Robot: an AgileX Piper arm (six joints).
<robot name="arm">
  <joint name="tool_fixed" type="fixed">
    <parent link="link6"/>
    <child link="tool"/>
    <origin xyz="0 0 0" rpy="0 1.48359 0"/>
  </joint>
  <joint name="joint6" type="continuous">
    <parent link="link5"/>
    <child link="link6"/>
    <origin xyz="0.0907 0 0.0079"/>
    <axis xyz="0.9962 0 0.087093"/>
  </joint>
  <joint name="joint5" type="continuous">
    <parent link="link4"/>
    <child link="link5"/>
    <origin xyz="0 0 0"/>
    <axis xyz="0 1 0"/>
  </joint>
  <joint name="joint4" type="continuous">
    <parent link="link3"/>
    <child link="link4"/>
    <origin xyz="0.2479 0 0.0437"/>
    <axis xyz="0.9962 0 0.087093"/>
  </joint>
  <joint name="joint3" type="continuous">
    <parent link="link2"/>
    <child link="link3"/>
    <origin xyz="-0.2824 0 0.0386"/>
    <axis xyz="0 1 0"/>
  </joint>
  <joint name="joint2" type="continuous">
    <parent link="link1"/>
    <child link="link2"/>
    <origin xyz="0 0 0"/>
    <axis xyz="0 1 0"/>
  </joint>
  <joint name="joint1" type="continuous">
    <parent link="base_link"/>
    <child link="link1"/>
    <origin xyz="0 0 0.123"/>
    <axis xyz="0 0 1"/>
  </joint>
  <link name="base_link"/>
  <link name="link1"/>
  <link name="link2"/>
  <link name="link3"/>
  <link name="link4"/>
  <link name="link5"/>
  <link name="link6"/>
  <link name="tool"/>
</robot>
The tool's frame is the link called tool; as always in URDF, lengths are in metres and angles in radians. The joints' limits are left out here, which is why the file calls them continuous.
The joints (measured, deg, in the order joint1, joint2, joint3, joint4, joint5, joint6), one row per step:
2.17 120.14 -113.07 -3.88 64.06 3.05
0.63 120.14 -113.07 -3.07 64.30 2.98
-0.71 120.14 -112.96 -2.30 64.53 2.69
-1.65 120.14 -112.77 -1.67 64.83 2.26
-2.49 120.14 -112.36 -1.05 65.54 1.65
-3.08 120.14 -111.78 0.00 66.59 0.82
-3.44 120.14 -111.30 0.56 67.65 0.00
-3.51 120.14 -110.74 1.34 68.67 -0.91
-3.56 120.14 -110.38 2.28 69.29 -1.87
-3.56 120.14 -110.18 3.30 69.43 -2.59
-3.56 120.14 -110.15 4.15 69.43 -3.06
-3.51 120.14 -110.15 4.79 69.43 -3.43
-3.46 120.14 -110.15 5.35 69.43 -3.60
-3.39 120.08 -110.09 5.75 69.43 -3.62
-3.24 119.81 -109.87 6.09 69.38 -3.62
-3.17 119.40 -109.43 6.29 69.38 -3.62
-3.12 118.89 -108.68 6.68 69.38 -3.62
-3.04 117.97 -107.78 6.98 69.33 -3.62
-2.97 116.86 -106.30 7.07 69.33 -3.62
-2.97 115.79 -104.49 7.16 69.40 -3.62
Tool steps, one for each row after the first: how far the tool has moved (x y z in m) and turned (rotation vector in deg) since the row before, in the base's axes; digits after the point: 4 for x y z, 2 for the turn. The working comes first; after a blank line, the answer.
Tool pose at each row, in the base's axes (x y z in m, rotation vector in deg; the steps are taken from these numbers as rounded here):
0.4633 0.0120 0.2776 -0.11 155.95 -3.73
0.4631 0.0007 0.2774 2.18 156.25 -3.12
0.4625 -0.0090 0.2766 3.88 156.61 -2.56
0.4616 -0.0157 0.2755 4.81 157.11 -2.10
0.4598 -0.0215 0.2730 5.37 158.23 -1.66
0.4573 -0.0246 0.2695 5.44 159.86 -0.56
0.4549 -0.0265 0.2666 5.03 161.41 -0.01
0.4526 -0.0258 0.2634 4.13 162.98 0.94
0.4512 -0.0247 0.2614 3.14 163.92 2.12
0.4508 -0.0231 0.2604 2.45 164.19 3.44
0.4509 -0.0219 0.2604 2.04 164.15 4.55
0.4509 -0.0205 0.2605 1.65 164.08 5.38
0.4510 -0.0193 0.2605 1.51 164.02 6.15
0.4508 -0.0181 0.2608 1.51 163.98 6.72
0.4500 -0.0164 0.2619 1.40 163.85 7.22
0.4484 -0.0155 0.2630 1.37 163.86 7.51
0.4460 -0.0144 0.2635 1.44 164.05 8.10
0.4425 -0.0131 0.2663 1.43 163.95 8.52
0.4375 -0.0122 0.2678 1.39 164.31 8.70
0.4318 -0.0118 0.2672 1.49 165.10 8.92

-0.0002 -0.0113 -0.0002 0.77 0.26 -1.52
-0.0006 -0.0097 -0.0008 0.65 0.35 -1.11
-0.0009 -0.0067 -0.0011 0.47 0.50 -0.58
-0.0018 -0.0058 -0.0025 0.43 1.12 -0.32
-0.0025 -0.0031 -0.0035 0.83 1.60 0.12
-0.0024 -0.0019 -0.0029 0.38 1.52 0.38
-0.0023 0.0007 -0.0032 0.59 1.53 0.76
-0.0014 0.0011 -0.0020 0.72 0.91 0.82
-0.0004 0.0016 -0.0010 0.84 0.26 0.61
0.0001 0.0012 0.0000 0.72 -0.04 0.39
0.0000 0.0014 0.0001 0.53 -0.07 0.34
0.0001 0.0012 0.0000 0.51 -0.05 0.17
-0.0002 0.0012 0.0003 0.39 -0.02 0.05
-0.0008 0.0017 0.0011 0.33 -0.12 0.12
-0.0016 0.0009 0.0011 0.20 0.02 0.05
-0.0024 0.0011 0.0005 0.41 0.21 0.02
-0.0035 0.0013 0.0028 0.29 -0.08 0.04
-0.0050 0.0009 0.0015 0.11 0.36 0.06
-0.0057 0.0004 -0.0006 0.14 0.80 0.00

